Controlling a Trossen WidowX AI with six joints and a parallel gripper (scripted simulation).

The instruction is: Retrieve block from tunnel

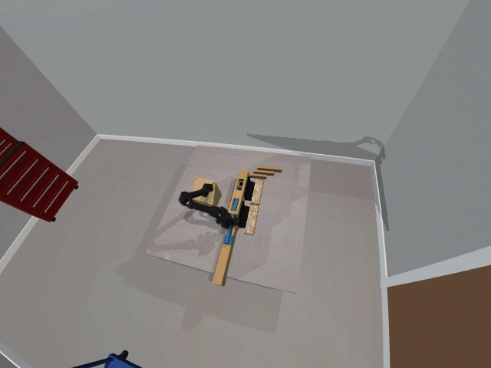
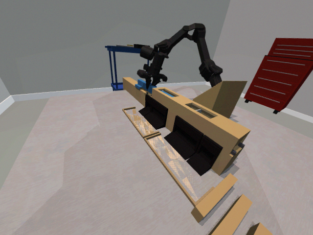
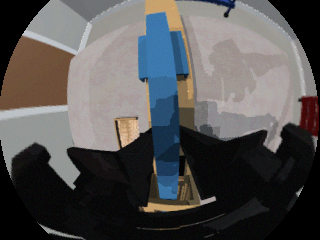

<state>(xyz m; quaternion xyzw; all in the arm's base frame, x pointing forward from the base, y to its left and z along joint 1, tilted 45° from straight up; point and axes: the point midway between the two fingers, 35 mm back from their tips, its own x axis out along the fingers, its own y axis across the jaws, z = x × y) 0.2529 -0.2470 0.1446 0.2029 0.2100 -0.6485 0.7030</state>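
The tan covered tunnel lies 2 cm ahead of my gripper tip, 8 cm to the left of it and 5 cm below it.
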